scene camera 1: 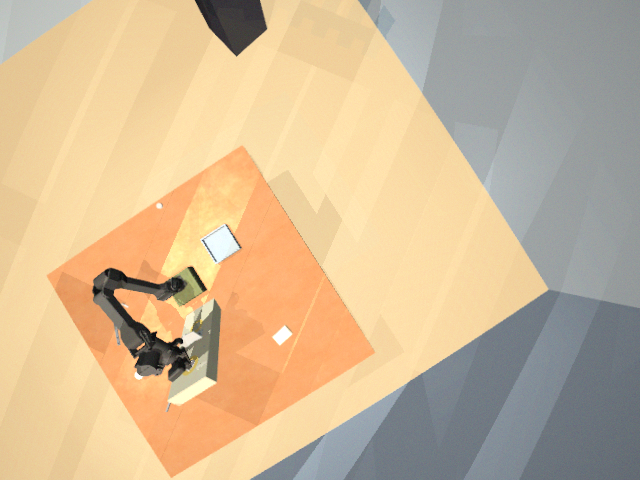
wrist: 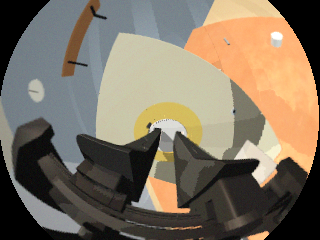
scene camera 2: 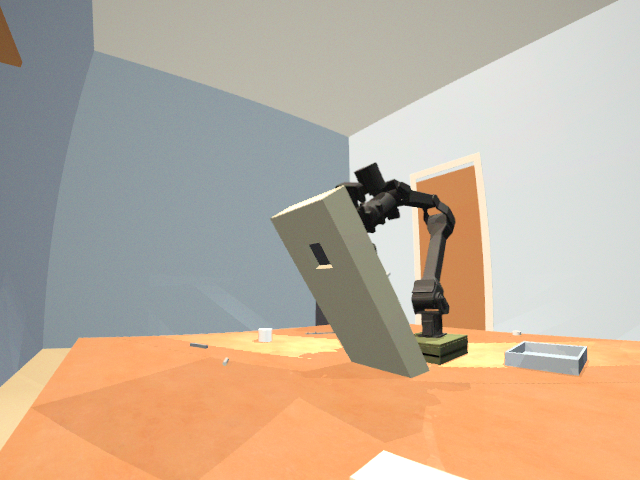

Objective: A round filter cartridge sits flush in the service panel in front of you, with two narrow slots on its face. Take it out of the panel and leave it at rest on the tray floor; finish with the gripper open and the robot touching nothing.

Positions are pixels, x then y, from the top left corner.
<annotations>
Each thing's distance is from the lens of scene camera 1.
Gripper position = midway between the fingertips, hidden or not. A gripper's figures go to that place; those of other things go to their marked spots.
my gripper [scene camera 1: 191, 366]: 121 cm
service panel [scene camera 1: 204, 373]: 111 cm
grey tray [scene camera 1: 220, 243]: 134 cm
The marked spots on the service panel and the grey tray are 61 cm apart.
</annotations>
